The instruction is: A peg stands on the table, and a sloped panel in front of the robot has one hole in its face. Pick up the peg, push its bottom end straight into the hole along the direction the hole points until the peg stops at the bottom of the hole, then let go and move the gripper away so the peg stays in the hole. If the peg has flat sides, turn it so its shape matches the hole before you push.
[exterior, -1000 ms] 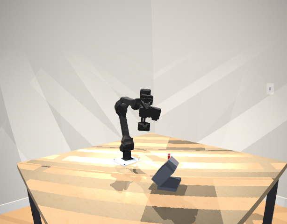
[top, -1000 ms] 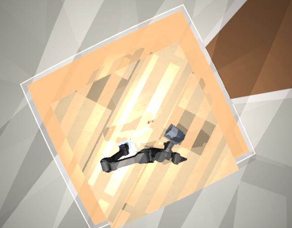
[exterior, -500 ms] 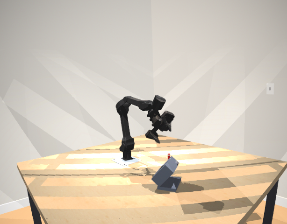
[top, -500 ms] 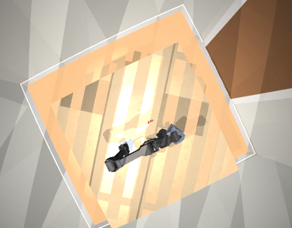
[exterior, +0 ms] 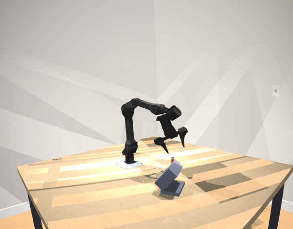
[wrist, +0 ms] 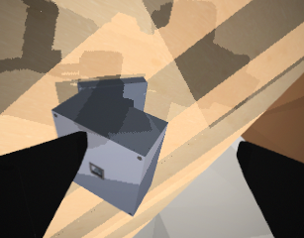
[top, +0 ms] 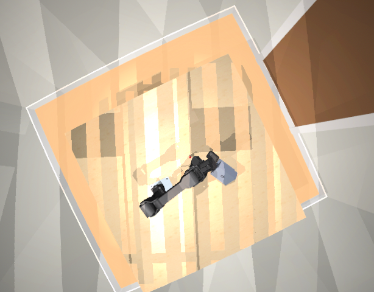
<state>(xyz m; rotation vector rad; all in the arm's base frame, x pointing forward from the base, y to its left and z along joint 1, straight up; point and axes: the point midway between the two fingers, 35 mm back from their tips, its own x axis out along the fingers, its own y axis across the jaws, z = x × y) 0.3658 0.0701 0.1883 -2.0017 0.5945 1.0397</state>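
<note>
Now: gripper tip 110 mm past the red peg, 110 mm above it and 70 mm to the right of it. Round my gripper tip: grey-blue sloped panel (100 mm to the right, 90 mm below, 60 mm ahead).
</note>
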